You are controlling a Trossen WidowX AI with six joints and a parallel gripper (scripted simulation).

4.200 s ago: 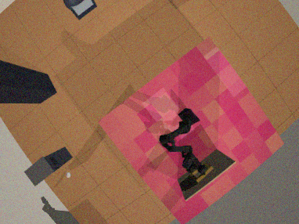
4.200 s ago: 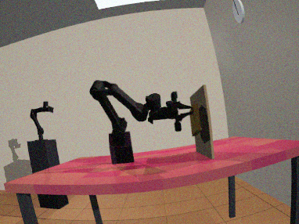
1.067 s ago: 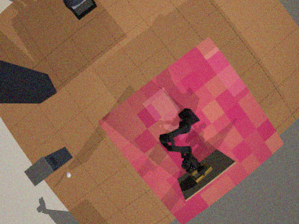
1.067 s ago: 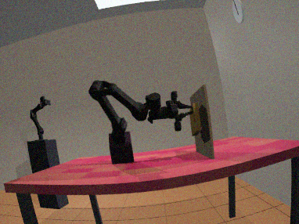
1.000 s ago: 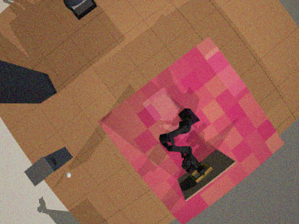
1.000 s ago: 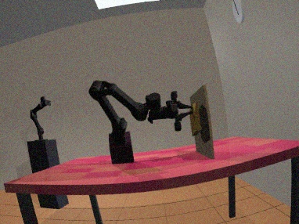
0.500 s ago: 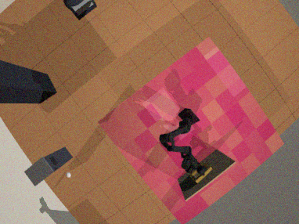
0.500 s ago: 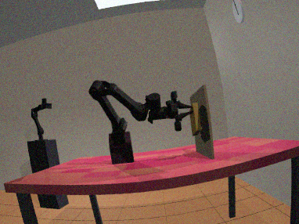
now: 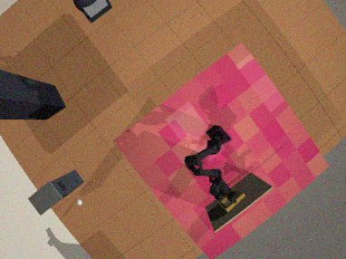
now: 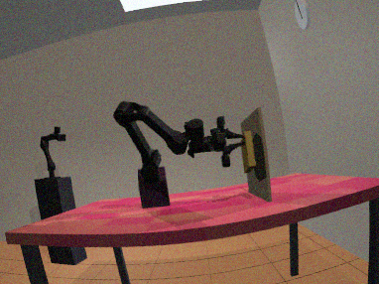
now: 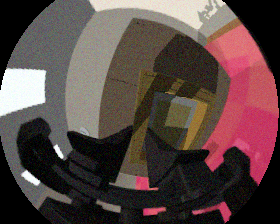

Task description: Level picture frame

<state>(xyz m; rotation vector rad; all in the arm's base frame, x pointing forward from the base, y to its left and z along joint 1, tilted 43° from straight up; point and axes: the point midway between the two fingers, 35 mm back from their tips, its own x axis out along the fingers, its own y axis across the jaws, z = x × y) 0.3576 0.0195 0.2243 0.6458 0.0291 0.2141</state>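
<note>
Right now the picture frame is 50 mm below my gripper tip, 10 mm to the right of it and 10 mm ahead of it. Also, from my gripper tip: wall panel: 70 mm below, 20 mm to the left, 20 mm ahead.
</note>
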